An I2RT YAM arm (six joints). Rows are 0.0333 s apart.
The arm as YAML. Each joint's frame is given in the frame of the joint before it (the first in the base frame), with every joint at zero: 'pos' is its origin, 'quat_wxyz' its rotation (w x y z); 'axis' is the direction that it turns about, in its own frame. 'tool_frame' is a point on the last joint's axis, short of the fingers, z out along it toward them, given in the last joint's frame.
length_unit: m
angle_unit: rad
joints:
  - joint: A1
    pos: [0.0, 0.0, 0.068]
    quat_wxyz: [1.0, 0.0, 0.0, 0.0]
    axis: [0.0, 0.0, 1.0]
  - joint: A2
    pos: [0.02, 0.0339, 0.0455]
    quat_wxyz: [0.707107, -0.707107, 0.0, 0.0]
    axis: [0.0, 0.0, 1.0]
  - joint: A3
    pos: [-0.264, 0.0, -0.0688]
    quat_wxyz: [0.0, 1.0, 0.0, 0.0]
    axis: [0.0, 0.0, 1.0]
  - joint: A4
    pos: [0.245, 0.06, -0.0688]
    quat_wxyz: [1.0, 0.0, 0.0, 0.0]
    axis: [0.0, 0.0, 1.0]
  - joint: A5
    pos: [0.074, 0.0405, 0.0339]
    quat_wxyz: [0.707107, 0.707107, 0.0, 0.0]
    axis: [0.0, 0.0, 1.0]
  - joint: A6
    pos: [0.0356, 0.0, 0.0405]
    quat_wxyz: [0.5, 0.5, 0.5, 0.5]
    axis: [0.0, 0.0, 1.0]
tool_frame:
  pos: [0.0, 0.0, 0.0]
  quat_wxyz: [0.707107, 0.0, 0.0, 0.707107]
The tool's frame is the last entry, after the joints.
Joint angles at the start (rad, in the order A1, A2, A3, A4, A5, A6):
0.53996 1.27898 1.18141 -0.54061 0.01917 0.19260
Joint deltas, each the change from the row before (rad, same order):
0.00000 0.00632 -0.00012 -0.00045 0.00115 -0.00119
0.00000 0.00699 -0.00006 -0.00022 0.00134 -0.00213
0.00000 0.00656 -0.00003 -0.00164 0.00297 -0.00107
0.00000 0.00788 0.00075 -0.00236 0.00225 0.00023
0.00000 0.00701 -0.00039 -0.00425 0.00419 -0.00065
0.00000 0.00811 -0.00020 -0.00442 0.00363 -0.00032
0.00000 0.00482 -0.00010 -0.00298 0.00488 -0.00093
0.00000 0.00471 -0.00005 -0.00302 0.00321 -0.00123
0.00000 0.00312 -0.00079 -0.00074 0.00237 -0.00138
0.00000 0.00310 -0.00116 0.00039 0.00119 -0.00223
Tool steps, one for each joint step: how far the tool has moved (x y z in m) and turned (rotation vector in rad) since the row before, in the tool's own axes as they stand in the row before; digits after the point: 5 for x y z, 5 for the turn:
0.00057 -0.00011 0.00214 0.00244 0.00654 -0.00133
0.00058 -0.00011 0.00235 0.00269 0.00688 -0.00228
0.00068 -0.00019 0.00220 0.00446 0.00752 -0.00126
0.00064 -0.00014 0.00250 0.00399 0.00890 -0.00001
0.00108 -0.00029 0.00241 0.00629 0.01066 -0.00099
0.00113 -0.00026 0.00274 0.00594 0.01182 -0.00074
0.00068 -0.00025 0.00163 0.00626 0.00685 -0.00122
0.00066 -0.00018 0.00158 0.00459 0.00705 -0.00155
0.00051 -0.00013 0.00118 0.00318 0.00413 -0.00158
0.00050 -0.00008 0.00124 0.00187 0.00359 -0.00241

